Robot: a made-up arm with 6 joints. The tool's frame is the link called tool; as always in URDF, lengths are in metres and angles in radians. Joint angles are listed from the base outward. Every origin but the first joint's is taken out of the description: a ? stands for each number. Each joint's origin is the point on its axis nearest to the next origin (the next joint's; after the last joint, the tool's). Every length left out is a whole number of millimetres.
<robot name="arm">
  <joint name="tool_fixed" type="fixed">
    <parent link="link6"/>
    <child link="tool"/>
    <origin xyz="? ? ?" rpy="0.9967 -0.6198 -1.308"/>
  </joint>
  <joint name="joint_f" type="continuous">
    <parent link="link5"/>
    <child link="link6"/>
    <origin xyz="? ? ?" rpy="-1.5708 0 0"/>
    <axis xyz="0 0 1"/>
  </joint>
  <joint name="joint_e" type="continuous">
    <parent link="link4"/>
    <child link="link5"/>
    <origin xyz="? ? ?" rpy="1.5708 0 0"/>
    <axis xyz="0 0 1"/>
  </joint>
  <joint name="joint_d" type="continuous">
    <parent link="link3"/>
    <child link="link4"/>
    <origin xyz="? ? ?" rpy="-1.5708 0 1.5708"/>
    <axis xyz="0 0 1"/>
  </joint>
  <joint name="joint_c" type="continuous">
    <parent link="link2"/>
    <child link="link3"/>
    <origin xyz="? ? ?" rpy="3.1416 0 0"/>
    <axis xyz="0 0 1"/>
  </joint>
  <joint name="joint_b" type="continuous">
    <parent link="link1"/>
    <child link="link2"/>
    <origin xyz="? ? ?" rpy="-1.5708 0 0"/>
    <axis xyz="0 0 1"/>
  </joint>
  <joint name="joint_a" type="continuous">
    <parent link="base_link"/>
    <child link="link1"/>
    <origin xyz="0.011 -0.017 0.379" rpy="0 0 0"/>
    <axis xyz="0 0 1"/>
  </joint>
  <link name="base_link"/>
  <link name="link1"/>
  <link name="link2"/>
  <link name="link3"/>
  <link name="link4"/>
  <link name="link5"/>
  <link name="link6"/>
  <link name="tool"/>
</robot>
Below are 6 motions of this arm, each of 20 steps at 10 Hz.
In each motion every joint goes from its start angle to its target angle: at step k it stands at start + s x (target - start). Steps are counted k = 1, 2, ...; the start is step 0. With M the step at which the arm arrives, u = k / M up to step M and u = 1 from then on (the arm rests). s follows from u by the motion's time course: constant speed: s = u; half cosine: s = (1 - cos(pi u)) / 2; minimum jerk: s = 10 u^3 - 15 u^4 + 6 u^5.
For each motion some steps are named. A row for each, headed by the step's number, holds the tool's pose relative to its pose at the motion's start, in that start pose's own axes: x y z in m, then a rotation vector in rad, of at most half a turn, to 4 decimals.
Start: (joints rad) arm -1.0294 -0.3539 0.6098 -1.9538 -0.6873 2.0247
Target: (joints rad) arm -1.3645 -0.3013 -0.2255 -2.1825 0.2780 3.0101
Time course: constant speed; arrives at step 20
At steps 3, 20:
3: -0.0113 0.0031 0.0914 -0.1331 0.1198 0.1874
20: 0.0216 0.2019 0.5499 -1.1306 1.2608 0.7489

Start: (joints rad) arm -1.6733 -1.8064 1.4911 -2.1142 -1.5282 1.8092
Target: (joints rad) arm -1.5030 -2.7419 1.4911 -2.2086 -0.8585 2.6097
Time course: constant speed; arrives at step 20
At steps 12, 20:
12: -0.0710 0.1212 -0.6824 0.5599 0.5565 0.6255
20: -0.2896 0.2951 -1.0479 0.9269 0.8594 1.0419

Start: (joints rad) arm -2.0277 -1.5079 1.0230 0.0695 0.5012 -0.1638
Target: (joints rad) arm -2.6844 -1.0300 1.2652 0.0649 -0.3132 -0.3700
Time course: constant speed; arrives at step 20
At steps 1, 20:
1: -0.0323 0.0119 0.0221 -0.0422 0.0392 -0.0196
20: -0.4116 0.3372 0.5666 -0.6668 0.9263 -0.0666

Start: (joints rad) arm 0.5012 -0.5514 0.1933 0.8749 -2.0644 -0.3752
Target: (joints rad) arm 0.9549 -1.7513 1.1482 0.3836 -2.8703 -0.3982
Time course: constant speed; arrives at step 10
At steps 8, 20:
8: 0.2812 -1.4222 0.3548 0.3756 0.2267 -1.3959
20: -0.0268 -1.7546 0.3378 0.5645 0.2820 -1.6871

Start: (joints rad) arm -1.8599 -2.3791 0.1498 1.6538 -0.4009 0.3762
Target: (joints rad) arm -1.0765 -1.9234 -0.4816 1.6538 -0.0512 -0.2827
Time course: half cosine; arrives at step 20
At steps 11, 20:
11: -0.5030 0.2436 0.0759 -0.0734 -0.1375 -0.8834
20: -0.6351 0.5383 0.1411 -0.2681 -0.3087 -1.5914

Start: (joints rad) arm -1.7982 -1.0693 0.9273 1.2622 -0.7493 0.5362
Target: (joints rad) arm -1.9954 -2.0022 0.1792 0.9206 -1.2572 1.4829
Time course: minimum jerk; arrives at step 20
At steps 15, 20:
15: 0.3573 0.1241 0.3907 0.3512 0.6464 0.0462
20: 0.3789 0.1551 0.4397 0.4144 0.7116 0.0429

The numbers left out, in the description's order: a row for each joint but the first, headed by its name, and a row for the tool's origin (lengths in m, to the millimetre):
tool: 0.027 0.009 0
joint_f: 0.016 0.046 0
joint_e: 0.02 -0.047 0
joint_d: 0.716 -0.012 0
joint_c: 0.001 -0.552 0
joint_b: -0.019 -0.002 0

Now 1 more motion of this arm.
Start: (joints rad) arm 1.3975 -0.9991 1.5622 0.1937 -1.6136 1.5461
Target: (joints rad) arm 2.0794 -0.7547 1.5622 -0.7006 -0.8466 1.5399
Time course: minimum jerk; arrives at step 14
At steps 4, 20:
4: -0.0667 -0.0879 0.0622 0.0868 -0.1920 0.0026
20: -0.6162 -0.4567 0.2049 0.1345 -1.5483 -0.1025

